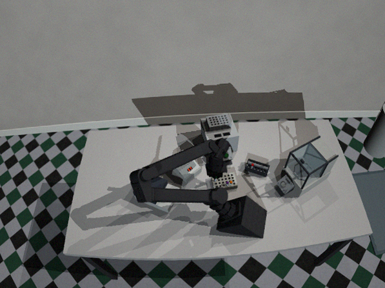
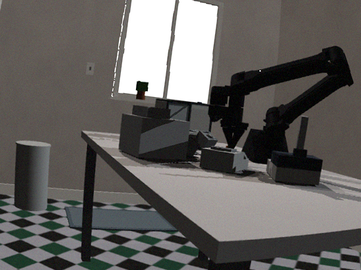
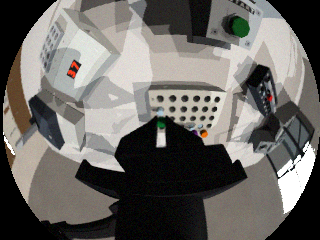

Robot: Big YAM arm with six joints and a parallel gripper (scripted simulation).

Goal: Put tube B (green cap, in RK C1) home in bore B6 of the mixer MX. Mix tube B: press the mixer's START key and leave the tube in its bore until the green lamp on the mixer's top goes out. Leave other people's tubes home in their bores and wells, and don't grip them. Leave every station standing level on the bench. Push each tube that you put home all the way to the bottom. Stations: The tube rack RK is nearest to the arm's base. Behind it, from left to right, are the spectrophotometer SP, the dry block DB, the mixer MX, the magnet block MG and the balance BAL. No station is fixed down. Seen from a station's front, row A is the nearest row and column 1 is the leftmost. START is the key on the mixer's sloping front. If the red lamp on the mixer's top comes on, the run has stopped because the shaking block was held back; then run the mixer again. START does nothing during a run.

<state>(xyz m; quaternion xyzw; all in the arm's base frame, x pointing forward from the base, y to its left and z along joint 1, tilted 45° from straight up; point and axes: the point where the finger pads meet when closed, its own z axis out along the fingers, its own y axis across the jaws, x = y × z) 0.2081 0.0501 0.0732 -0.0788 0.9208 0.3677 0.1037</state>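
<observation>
The tube rack RK is 50 mm to the right of my hand and 40 mm below it. Round my hand: tube B (20 mm below); then dry block DB (180 mm to the left, 80 mm ahead, 30 mm below); then green start key (140 mm ahead, 50 mm to the right, 10 mm above).
</observation>
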